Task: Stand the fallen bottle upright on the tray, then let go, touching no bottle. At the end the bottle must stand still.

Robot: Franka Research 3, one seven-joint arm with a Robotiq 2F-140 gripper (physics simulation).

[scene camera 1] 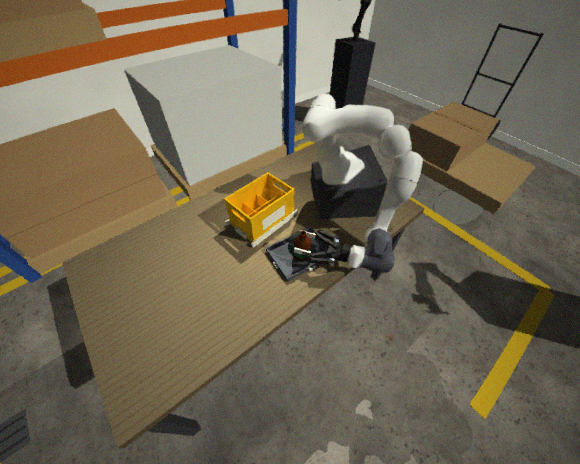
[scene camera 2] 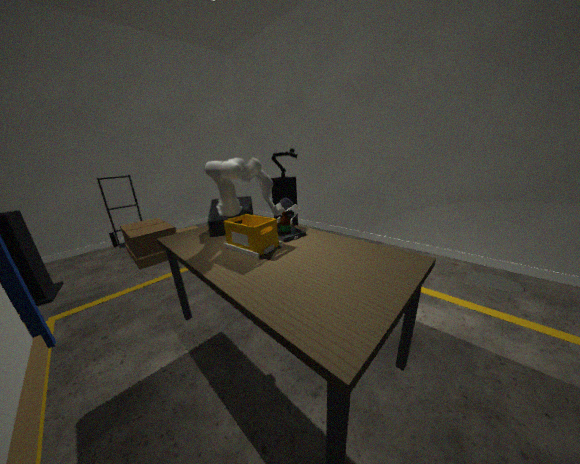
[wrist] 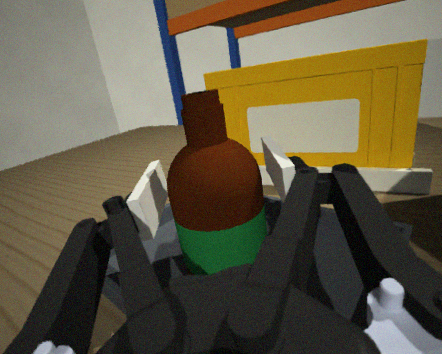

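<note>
The brown bottle (scene camera 1: 302,241) (scene camera 2: 285,220) (wrist: 216,170) with a green band stands on the dark grey tray (scene camera 1: 282,261) (scene camera 2: 298,235) (wrist: 334,245). It looks upright in scene camera 1; in the wrist view its neck leans a little left, about as much as the rack post behind. My gripper (scene camera 1: 306,243) (scene camera 2: 287,215) (wrist: 213,165) is low and roughly level, its fingers open on either side of the bottle with the white pads beside its shoulder. The pads are very near the glass, and I cannot tell whether either touches. The bottle's base is hidden by the gripper in the wrist view.
A yellow crate (scene camera 1: 248,223) (scene camera 2: 251,241) (wrist: 310,87) with dividers stands on a white base beyond the tray. The wooden table (scene camera 1: 190,300) (scene camera 2: 325,280) has its long edge under my wrist. A blue and orange rack (scene camera 1: 289,80) stands behind the table.
</note>
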